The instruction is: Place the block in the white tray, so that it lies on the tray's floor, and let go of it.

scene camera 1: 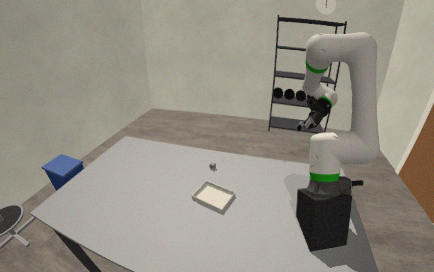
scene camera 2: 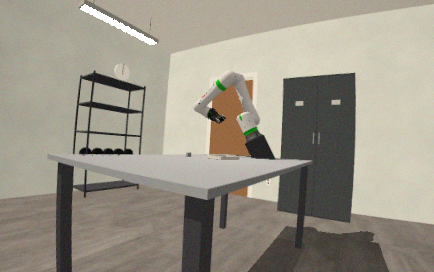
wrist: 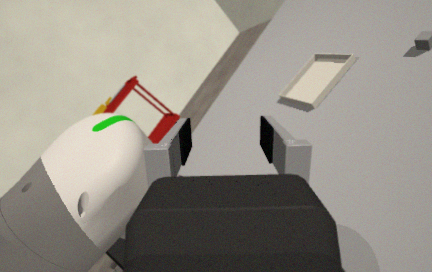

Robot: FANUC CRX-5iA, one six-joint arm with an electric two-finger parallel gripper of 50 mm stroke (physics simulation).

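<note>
A small grey block rests on the table, a short way from the tray and apart from it. The white tray lies flat on the table, and its floor shows bare in the wrist view. My gripper is open with nothing between its fingers. It hangs high above the table, well away from the block and the tray.
The grey table carries the robot's black base at one side. A blue bin stands on the floor beyond the table's edge. A black shelf rack stands behind. A red frame shows in the wrist view.
</note>
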